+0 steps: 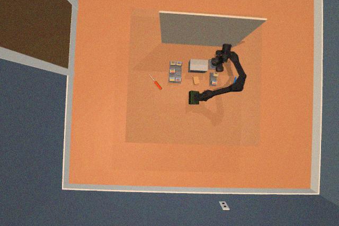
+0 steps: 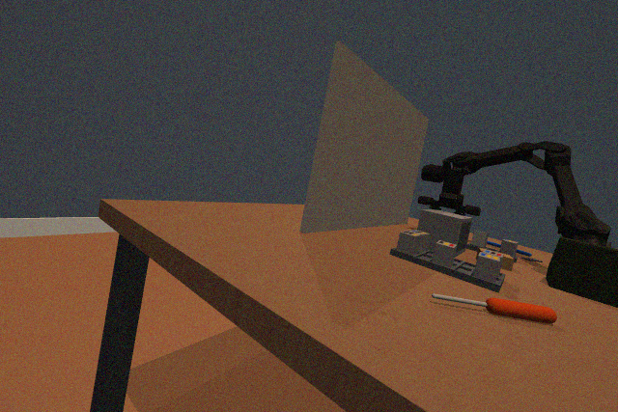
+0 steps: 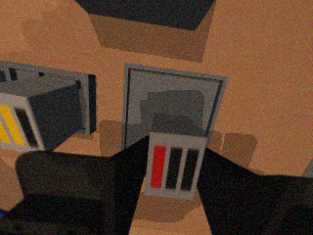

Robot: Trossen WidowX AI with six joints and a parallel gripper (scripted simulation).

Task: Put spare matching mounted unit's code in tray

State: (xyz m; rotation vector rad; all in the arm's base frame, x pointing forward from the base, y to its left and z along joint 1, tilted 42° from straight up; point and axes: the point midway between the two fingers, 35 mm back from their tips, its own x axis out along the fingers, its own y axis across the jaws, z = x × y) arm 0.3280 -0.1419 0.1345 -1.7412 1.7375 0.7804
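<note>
Now: gripper tip 2 cm below the grey spare. Round my gripper tip: grey mounted unit 3 cm behind, 19 cm to the left, 2 cm above; dark grey tray 3 cm below; small cardboard box 16 cm behind, 19 cm to the left, 2 cm below.
</note>
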